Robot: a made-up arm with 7 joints. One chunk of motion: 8 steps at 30 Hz.
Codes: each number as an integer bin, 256 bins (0 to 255) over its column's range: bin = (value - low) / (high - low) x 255, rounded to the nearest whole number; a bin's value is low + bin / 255 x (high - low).
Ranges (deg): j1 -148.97..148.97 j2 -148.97..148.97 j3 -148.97..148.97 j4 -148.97..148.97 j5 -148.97..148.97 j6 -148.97..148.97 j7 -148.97..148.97
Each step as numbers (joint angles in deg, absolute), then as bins.
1 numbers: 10.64 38.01 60.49 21.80 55.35 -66.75 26.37
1 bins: 137 160 179 146 175 70 150
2 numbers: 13.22 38.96 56.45 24.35 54.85 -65.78 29.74
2 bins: 139 161 176 148 174 71 153
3 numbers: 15.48 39.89 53.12 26.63 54.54 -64.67 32.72
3 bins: 141 162 173 150 174 72 156
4 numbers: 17.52 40.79 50.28 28.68 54.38 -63.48 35.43
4 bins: 142 162 171 152 174 73 158
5 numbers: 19.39 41.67 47.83 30.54 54.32 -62.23 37.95
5 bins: 144 163 168 154 174 74 160
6 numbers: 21.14 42.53 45.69 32.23 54.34 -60.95 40.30
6 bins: 146 164 167 155 174 75 162
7 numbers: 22.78 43.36 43.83 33.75 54.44 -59.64 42.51
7 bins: 147 165 165 156 174 76 164
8 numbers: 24.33 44.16 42.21 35.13 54.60 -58.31 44.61
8 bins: 148 165 164 158 174 78 166
